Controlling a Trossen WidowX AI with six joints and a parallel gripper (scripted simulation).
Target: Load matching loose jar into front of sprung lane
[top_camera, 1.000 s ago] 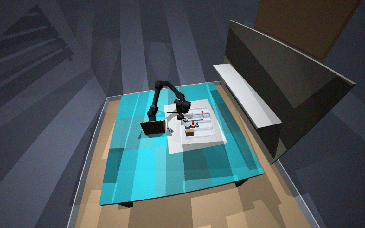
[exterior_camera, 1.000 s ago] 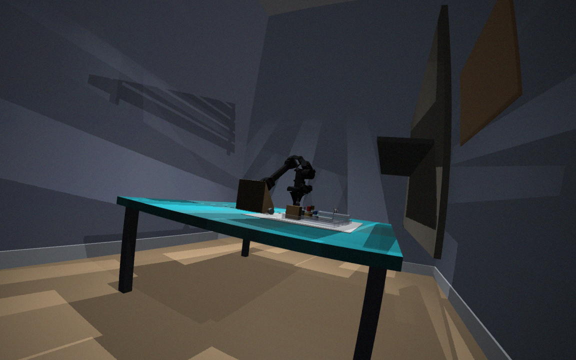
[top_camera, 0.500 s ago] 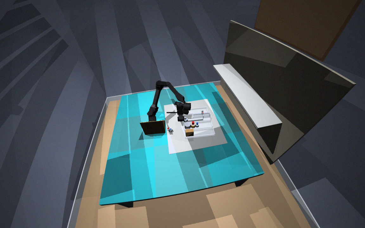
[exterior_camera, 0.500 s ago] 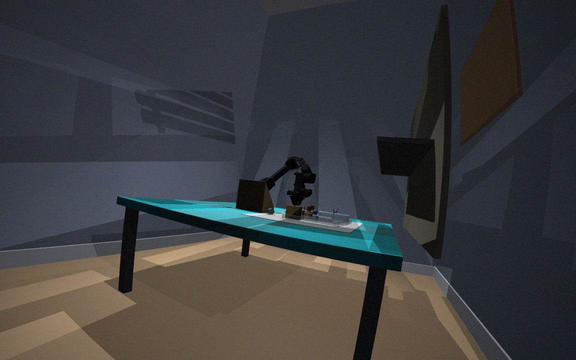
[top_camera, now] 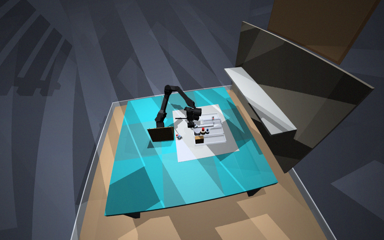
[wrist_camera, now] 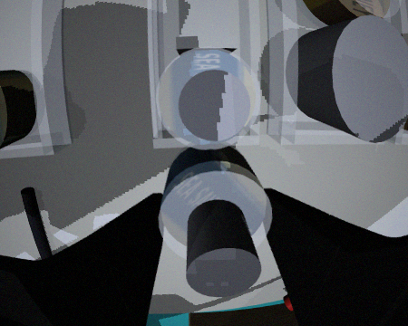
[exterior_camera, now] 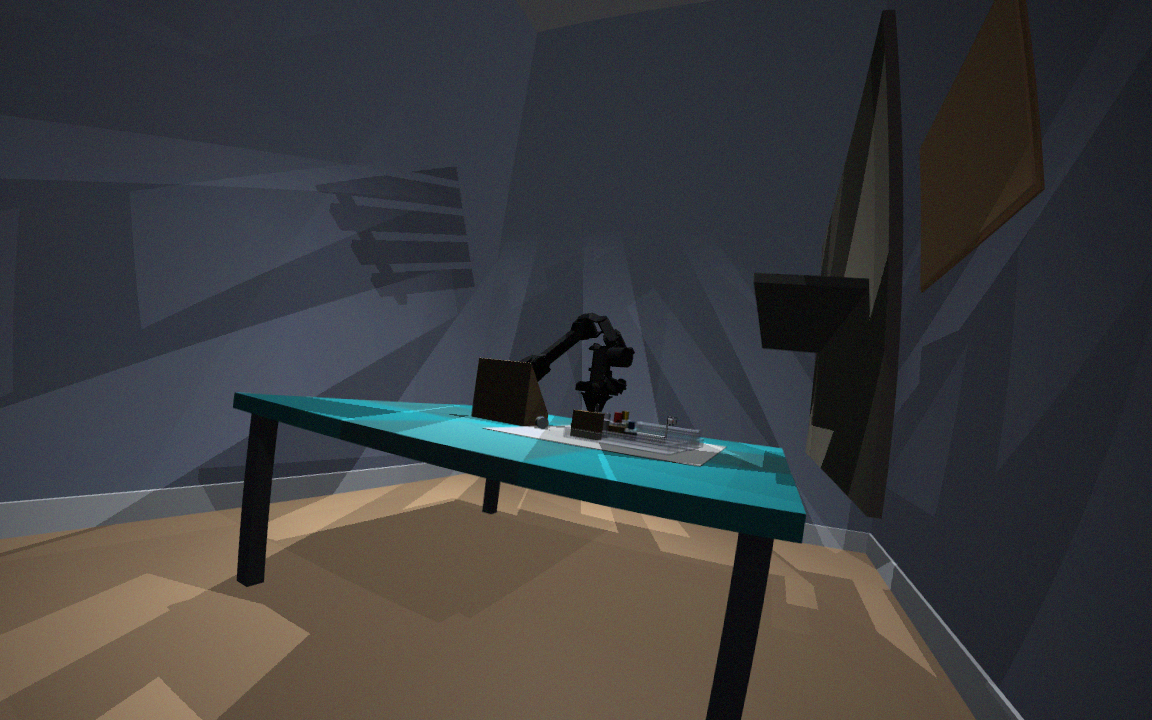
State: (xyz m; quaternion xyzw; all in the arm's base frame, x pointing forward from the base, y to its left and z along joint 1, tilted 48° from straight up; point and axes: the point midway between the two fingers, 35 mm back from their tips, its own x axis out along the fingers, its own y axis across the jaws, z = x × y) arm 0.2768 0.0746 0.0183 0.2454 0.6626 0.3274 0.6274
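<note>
The grey can lies 7 cm to the right of my gripper tip, 6 cm ahead of it and 2 cm below it. Round my gripper tip: black rod (14 cm to the left, 10 cm behind, 5 cm below); then brown block (16 cm to the right, 8 cm ahead, 1 cm below); then grey pusher plate (15 cm ahead, 4 cm to the left).
</note>
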